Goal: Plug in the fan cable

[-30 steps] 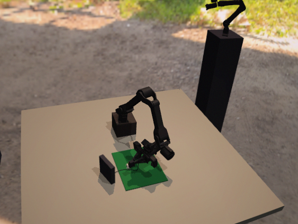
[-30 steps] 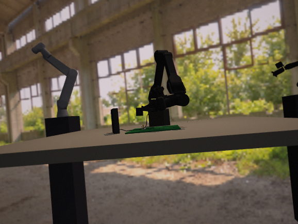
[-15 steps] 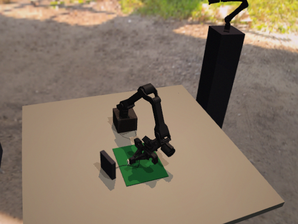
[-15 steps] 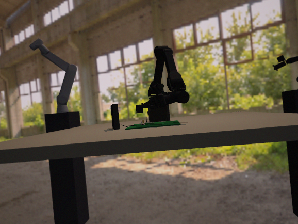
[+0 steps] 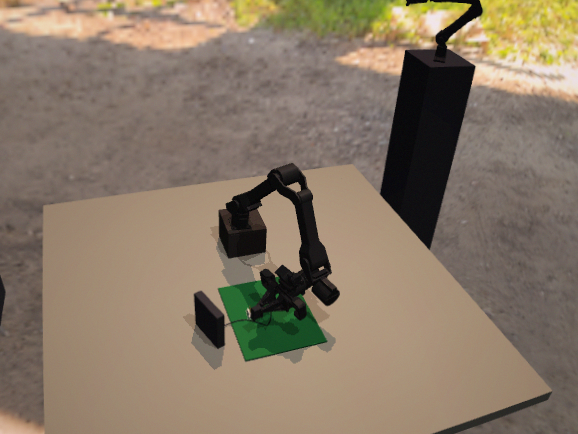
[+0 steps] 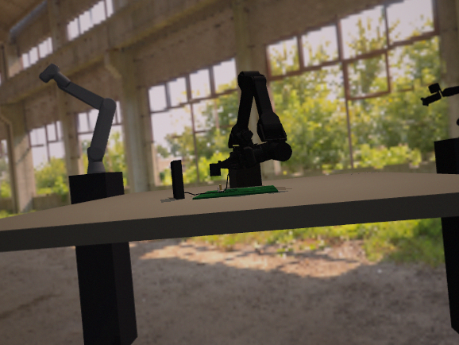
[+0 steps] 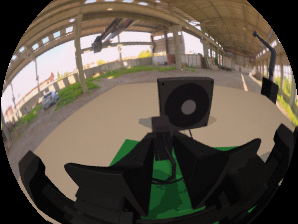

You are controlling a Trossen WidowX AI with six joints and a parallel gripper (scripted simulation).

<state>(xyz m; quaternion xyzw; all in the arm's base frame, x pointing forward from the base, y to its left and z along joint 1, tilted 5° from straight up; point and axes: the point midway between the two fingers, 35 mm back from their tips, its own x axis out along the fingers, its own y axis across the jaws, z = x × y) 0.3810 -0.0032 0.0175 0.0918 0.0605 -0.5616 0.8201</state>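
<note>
My gripper tip is 8 cm above the pale header key, 7 cm past it and 1 cm to the left of it. The rest, counted from my gripper tip: pale fan header 9 cm below, 7 cm behind, 1 cm to the right; black plug 1 cm to the right, 1 cm below; green board 10 cm below, 6 cm behind, 5 cm to the left.
</note>
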